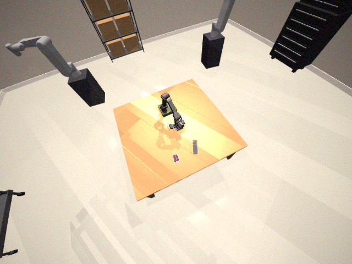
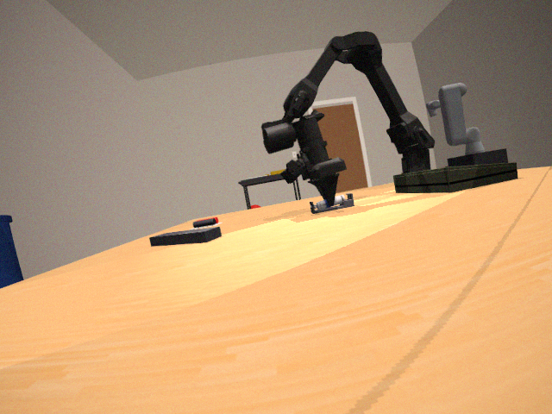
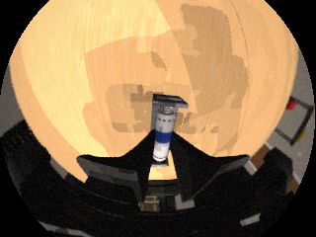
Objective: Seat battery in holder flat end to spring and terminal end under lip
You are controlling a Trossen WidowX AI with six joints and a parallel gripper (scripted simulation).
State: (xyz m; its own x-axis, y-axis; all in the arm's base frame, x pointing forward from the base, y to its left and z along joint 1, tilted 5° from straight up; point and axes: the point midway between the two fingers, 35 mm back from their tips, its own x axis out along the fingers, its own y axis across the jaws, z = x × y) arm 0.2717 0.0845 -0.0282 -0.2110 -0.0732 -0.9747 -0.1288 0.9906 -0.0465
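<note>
My gripper tip is 1 cm below the battery.
</note>
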